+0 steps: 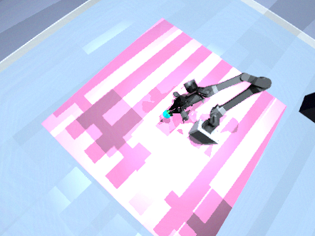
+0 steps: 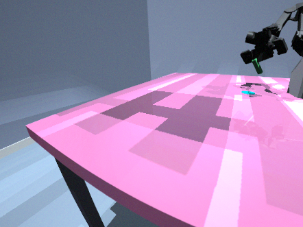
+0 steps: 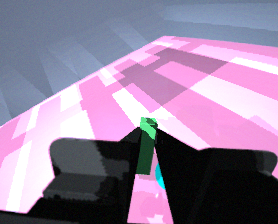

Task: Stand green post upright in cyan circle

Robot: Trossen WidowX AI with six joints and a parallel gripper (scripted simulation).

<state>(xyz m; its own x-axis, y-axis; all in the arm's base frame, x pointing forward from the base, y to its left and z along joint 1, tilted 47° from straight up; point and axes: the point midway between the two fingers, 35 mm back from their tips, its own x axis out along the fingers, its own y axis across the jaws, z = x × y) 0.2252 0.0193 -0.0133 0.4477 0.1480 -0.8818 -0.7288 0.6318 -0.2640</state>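
My gripper tip is 1 cm short of the cyan circle, 2 cm to the left of it and 14 cm above it. Round my gripper tip: green post 1 cm behind, 2 cm below.
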